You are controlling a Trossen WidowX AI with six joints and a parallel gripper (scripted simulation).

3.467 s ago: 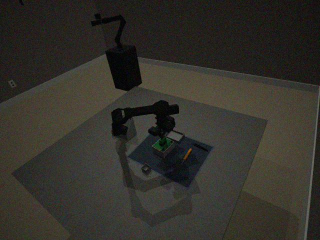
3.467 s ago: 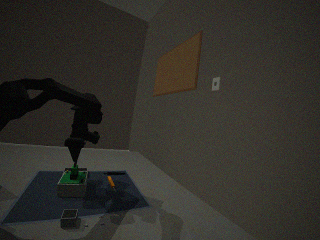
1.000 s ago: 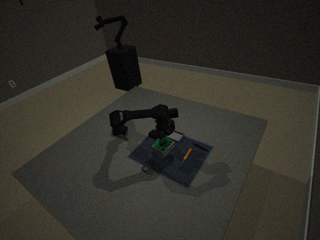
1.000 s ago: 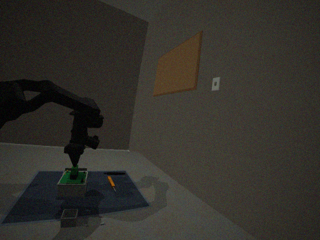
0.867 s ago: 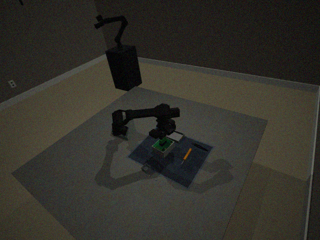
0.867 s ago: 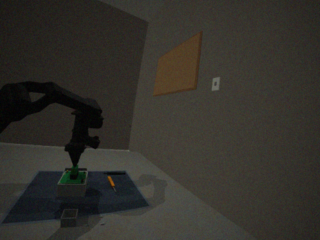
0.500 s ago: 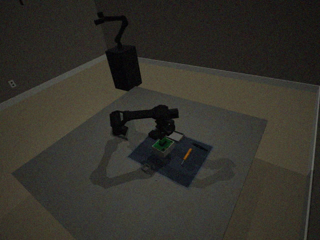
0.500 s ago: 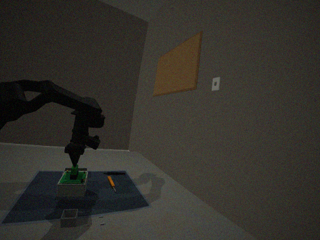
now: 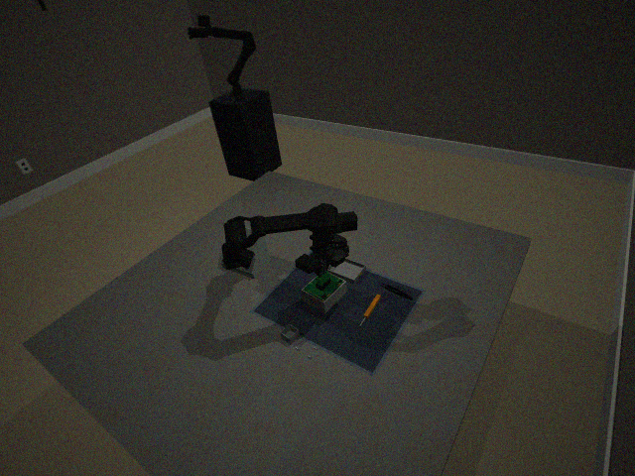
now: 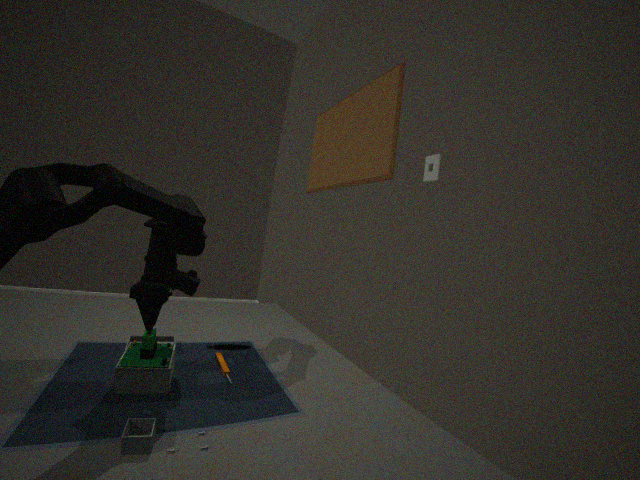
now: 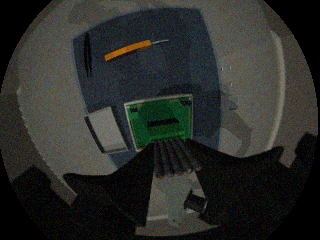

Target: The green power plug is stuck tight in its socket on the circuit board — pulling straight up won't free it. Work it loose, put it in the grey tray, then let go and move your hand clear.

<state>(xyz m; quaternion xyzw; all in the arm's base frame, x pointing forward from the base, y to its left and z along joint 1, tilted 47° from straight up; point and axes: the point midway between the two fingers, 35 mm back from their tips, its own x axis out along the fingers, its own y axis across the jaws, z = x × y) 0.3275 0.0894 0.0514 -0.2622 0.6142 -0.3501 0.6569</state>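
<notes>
My gripper tip is now 10 mm above the green power plug. The rest, counted from my gripper tip: blue mat 110 mm below, 50 mm ahead.
</notes>
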